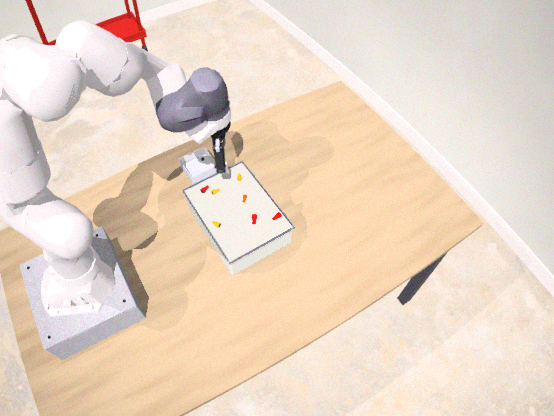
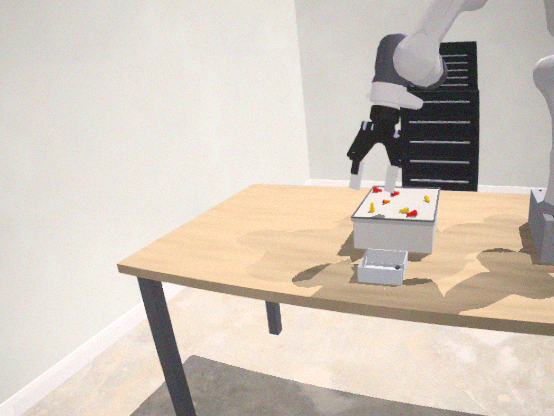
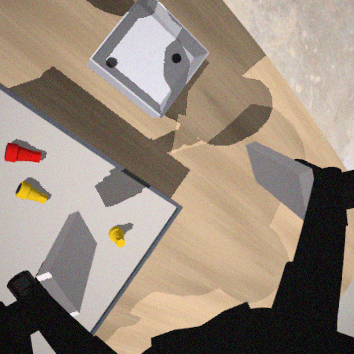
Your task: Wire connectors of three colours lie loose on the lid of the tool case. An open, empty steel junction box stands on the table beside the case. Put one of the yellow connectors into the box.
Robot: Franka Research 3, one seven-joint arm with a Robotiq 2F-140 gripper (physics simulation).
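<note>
The tool case has a white lid. A yellow connector lies near the lid's corner. A second yellow connector lies beside a red one. A third yellow connector lies farther off. The steel junction box stands open and empty beside the case. My gripper is open and empty, above the lid's edge near the first yellow connector.
An orange connector and two more red connectors lie on the lid. The robot's base block stands on the table. A black drawer cabinet and a red cart stand beyond it.
</note>
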